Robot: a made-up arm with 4 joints. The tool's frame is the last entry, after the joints. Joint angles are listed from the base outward.
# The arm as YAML. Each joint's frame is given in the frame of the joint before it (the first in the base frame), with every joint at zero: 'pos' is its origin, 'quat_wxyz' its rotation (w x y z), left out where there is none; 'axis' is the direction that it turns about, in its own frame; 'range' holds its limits. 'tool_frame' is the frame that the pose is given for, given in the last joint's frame.
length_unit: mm
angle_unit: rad
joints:
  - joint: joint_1
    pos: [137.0, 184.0, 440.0]
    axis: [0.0, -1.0, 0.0]
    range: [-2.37, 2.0]
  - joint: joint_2
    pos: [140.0, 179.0, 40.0]
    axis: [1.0, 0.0, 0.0]
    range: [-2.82, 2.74]
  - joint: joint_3
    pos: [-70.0, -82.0, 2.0]
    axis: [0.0, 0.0, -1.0]
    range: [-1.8, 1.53]
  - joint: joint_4
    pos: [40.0, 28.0, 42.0]
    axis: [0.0, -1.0, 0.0]
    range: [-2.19, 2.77]
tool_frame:
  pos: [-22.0, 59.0, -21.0]
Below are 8 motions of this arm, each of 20 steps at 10 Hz.
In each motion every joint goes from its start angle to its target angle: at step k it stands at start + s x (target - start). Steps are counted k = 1, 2, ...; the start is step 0. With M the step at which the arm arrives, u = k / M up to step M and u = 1 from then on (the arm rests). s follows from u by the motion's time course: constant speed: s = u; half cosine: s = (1 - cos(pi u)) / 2; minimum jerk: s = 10 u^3 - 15 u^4 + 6 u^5.
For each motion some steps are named. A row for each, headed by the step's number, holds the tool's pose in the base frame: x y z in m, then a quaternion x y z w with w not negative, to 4 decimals.
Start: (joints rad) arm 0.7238 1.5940 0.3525 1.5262
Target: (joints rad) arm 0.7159 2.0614 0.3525 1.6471
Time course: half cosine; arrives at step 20
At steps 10, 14, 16, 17, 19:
10: 0.2466 0.3469 0.5541 0.6625 -0.4933 -0.4246 0.3707
14: 0.2490 0.3500 0.5524 0.6941 -0.4461 -0.4455 0.3475
16: 0.2499 0.3513 0.5518 0.7050 -0.4276 -0.4531 0.3388
17: 0.2502 0.3518 0.5516 0.7089 -0.4206 -0.4559 0.3356
19: 0.2506 0.3524 0.5514 0.7134 -0.4124 -0.4592 0.3318

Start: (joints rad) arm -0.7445 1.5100 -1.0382 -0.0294
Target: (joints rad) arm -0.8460 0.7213 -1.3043 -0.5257
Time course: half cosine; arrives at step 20
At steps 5, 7, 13, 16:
5: 0.1502 0.3334 0.4525 0.6486 -0.0245 0.1943 0.7355
7: 0.1489 0.3289 0.4541 0.6147 0.0224 0.2482 0.7483
13: 0.1501 0.3115 0.4635 0.4695 0.1993 0.4254 0.7476
16: 0.1535 0.3050 0.4687 0.4042 0.2687 0.4858 0.7269

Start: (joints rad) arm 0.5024 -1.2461 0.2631 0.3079
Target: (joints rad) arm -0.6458 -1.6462 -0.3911 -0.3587
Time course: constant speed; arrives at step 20
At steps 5, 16, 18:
5: 0.2254 0.3832 0.5024 -0.6207 -0.1690 -0.0619 0.7631
16: 0.2067 0.3915 0.4469 -0.6876 0.3084 0.1582 0.6380
18: 0.2013 0.3930 0.4421 -0.6915 0.3810 0.1964 0.5814

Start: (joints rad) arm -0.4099 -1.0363 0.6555 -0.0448
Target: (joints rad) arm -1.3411 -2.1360 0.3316 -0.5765
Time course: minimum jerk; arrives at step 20
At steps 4, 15, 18, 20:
4: 0.2893 0.3751 0.4428 -0.5386 0.0581 -0.1661 0.8240
15: 0.1990 0.3980 0.3440 -0.8135 0.3058 0.2047 0.4503
18: 0.1843 0.3972 0.3402 -0.8302 0.3062 0.2450 0.3963
20: 0.1830 0.3970 0.3400 -0.8315 0.3059 0.2486 0.3914

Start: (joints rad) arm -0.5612 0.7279 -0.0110 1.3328
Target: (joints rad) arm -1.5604 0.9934 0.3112 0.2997
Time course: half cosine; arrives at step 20
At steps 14, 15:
14: 0.2067 0.3479 0.3311 0.1796 0.4121 -0.4256 0.7854
15: 0.1997 0.3471 0.3274 0.1774 0.4614 -0.4354 0.7524

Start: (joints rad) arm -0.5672 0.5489 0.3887 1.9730
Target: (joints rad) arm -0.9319 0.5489 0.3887 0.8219
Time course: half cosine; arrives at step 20
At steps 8, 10, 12, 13, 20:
8: 0.2891 0.3304 0.3734 -0.0560 -0.3558 -0.3196 0.8764
10: 0.2808 0.3336 0.3661 -0.0365 -0.2510 -0.3224 0.9120
12: 0.2725 0.3365 0.3604 -0.0169 -0.1427 -0.3240 0.9351
13: 0.2686 0.3377 0.3583 -0.0076 -0.0912 -0.3244 0.9415
20: 0.2551 0.3416 0.3529 0.0271 0.1042 -0.3233 0.9401

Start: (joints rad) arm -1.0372 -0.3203 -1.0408 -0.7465
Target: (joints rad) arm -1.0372 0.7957 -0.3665 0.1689
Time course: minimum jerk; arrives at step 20
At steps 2, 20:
2: 0.2147 0.3483 0.4858 -0.0603 0.7144 0.5033 0.4824
20: 0.2177 0.3539 0.4189 0.4090 0.3172 -0.0777 0.8521

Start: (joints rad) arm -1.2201 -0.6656 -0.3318 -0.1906
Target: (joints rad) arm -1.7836 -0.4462 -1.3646 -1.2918
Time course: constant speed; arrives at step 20
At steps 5, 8, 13, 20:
5: 0.2127 0.3802 0.4248 -0.1393 0.7758 0.3745 0.4884
8: 0.2184 0.3753 0.4318 -0.1055 0.8218 0.4254 0.3640
13: 0.2323 0.3639 0.4365 -0.0588 0.8425 0.5135 0.1522
20: 0.2524 0.3429 0.4277 0.0169 -0.7611 -0.6383 0.1144

